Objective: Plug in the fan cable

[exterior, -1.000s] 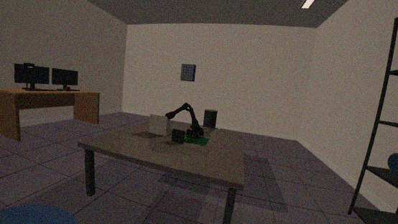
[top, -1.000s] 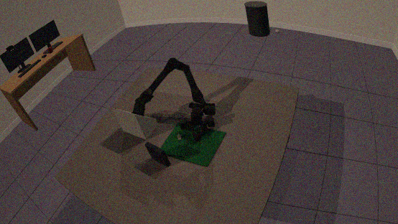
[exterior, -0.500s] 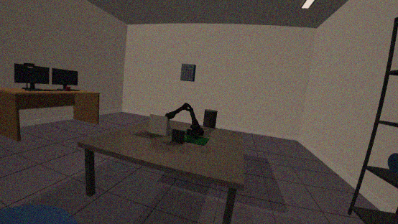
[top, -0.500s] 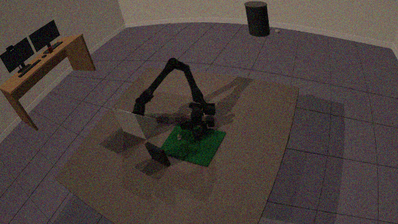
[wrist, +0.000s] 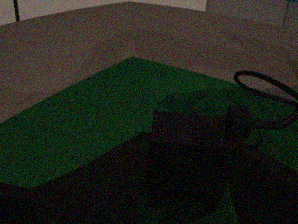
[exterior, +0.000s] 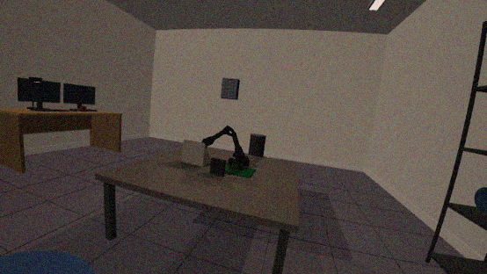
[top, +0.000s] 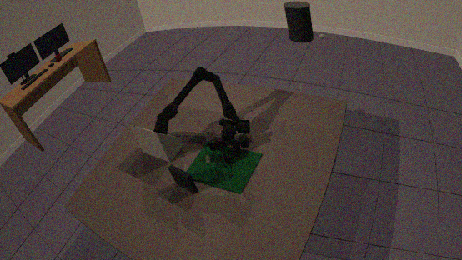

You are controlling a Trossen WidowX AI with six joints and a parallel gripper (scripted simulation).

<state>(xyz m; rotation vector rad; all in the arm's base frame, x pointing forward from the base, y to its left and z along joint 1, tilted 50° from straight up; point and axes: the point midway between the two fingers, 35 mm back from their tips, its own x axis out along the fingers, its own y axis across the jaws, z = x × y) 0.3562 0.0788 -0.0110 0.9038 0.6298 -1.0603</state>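
My gripper tip is now 1 cm above the dark fan plug. The rest, counted from my gripper tip: green board 5 cm below, 3 cm behind, 2 cm to the right; then dark fan 18 cm to the right, 13 cm behind, 3 cm above.
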